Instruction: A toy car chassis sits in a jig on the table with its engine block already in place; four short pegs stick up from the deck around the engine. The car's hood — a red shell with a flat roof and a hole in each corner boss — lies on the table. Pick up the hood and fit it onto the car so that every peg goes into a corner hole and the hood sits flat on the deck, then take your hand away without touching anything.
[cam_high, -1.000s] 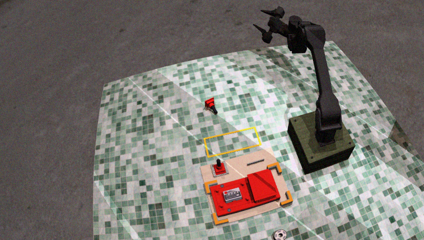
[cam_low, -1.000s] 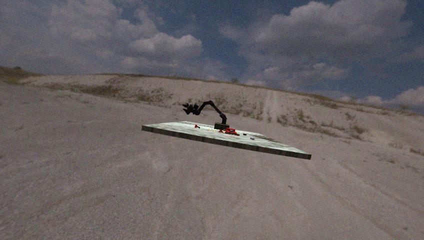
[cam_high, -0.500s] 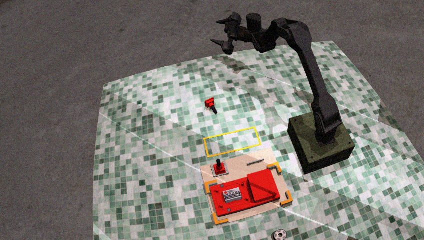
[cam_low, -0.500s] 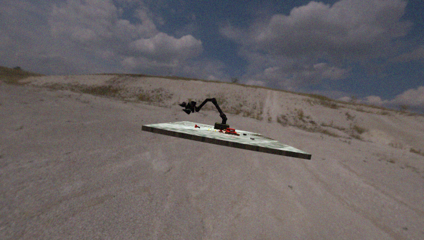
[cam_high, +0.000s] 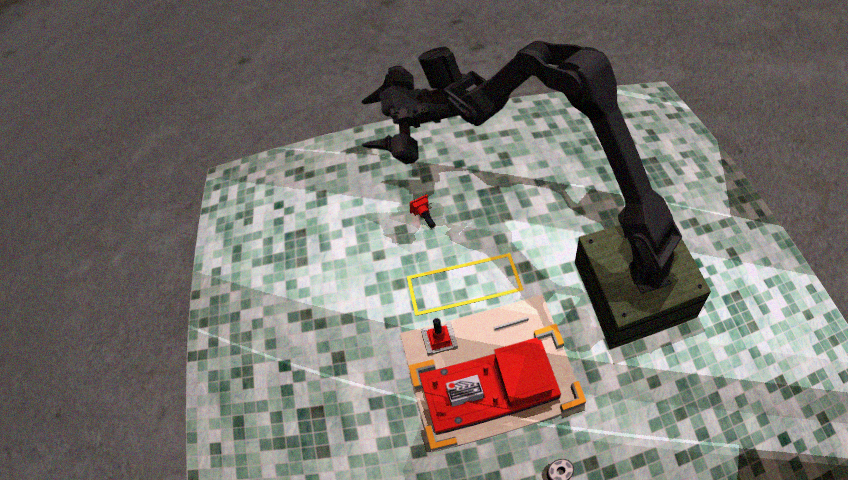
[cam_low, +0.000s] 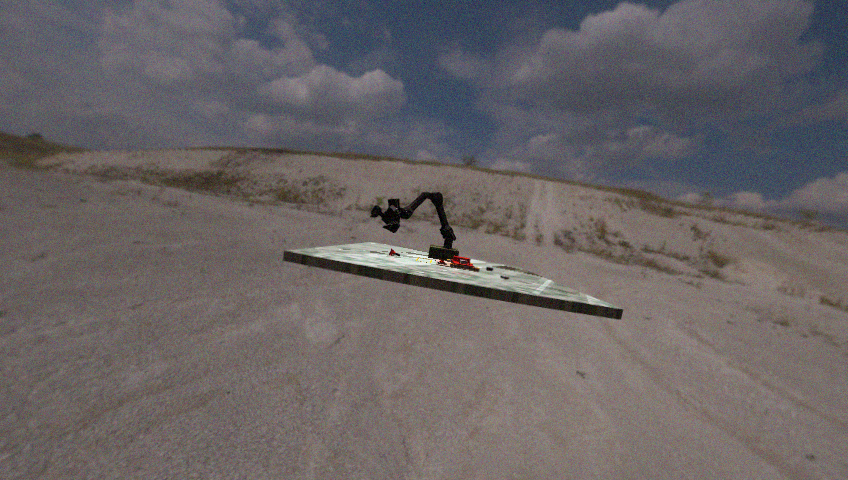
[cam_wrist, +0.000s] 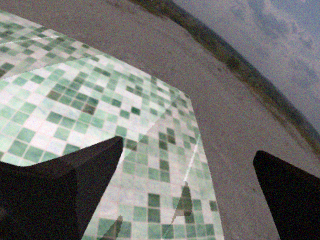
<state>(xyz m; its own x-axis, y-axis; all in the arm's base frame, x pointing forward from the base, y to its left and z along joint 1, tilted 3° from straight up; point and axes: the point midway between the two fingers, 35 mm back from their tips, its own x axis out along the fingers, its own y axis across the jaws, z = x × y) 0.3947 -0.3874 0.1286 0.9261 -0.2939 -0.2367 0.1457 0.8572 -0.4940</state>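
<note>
Now: gripper tip 18 cm past the hood, 49 cm to the right of it and 13 cm above it.
</note>
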